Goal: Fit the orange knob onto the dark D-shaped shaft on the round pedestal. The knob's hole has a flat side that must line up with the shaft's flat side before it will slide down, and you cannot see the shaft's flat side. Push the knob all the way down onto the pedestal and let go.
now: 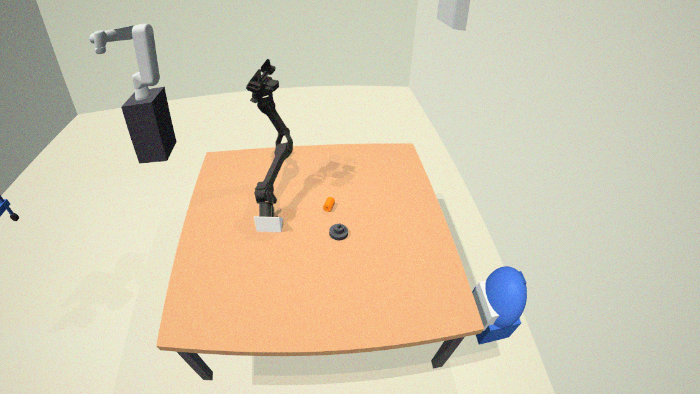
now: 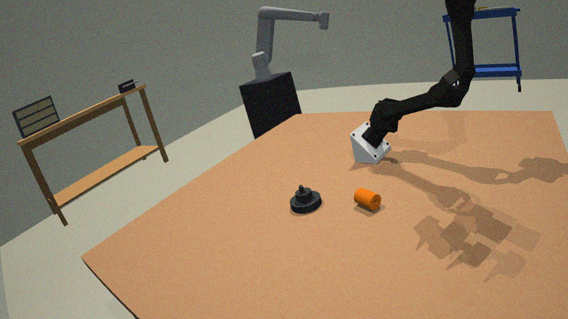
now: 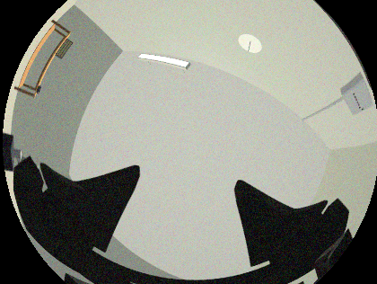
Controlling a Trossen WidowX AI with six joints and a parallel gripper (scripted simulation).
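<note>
My gripper tip is 28 cm short of the orange knob, 19 cm to the left of it and 66 cm above it. Round my gripper tip: dark round pedestal: 31 cm ahead, 36 cm to the right, 65 cm below.
</note>
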